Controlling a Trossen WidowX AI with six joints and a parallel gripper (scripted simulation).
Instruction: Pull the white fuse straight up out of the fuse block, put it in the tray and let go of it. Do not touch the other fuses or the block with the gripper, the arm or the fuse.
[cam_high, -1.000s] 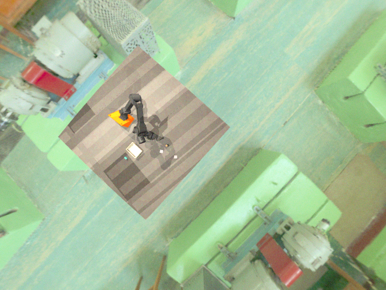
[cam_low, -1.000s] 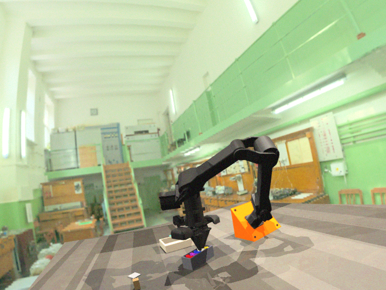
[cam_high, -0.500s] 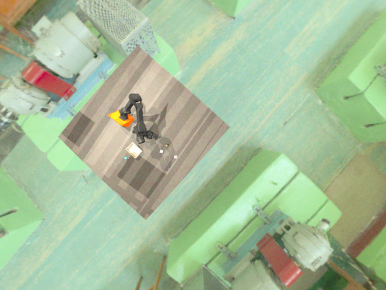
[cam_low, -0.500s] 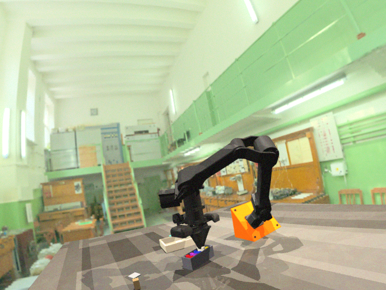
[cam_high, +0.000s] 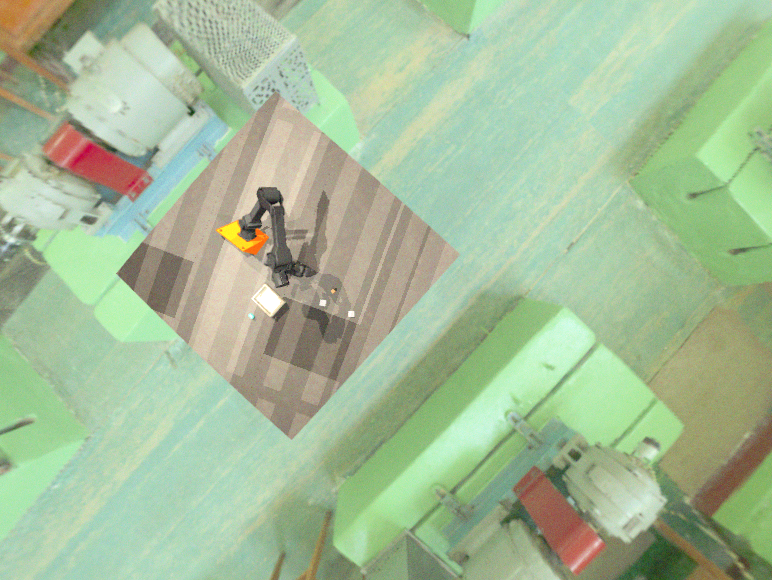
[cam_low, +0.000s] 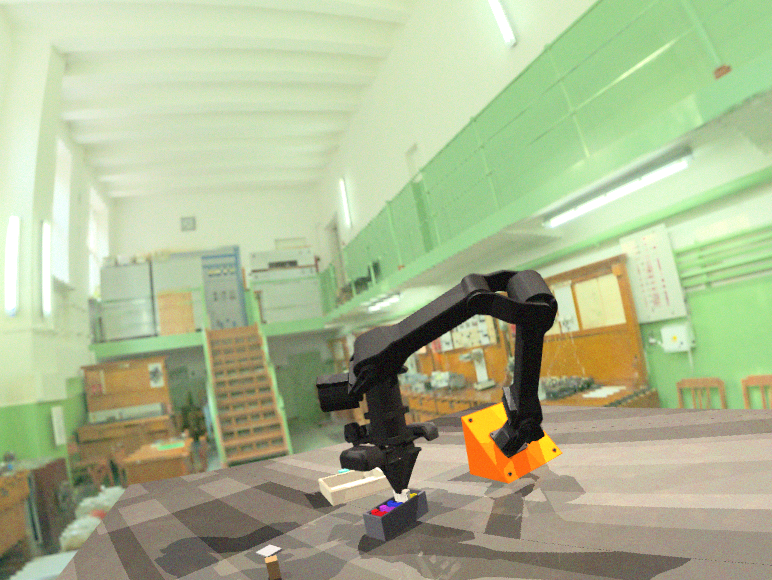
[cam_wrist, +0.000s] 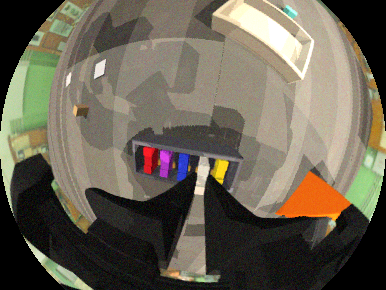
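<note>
Now: gripper tip 10 mm past the cream tray, 210 mm to the left of it and 50 mm above it. Round my gripper tip: white fuse: 10 mm below.
</note>
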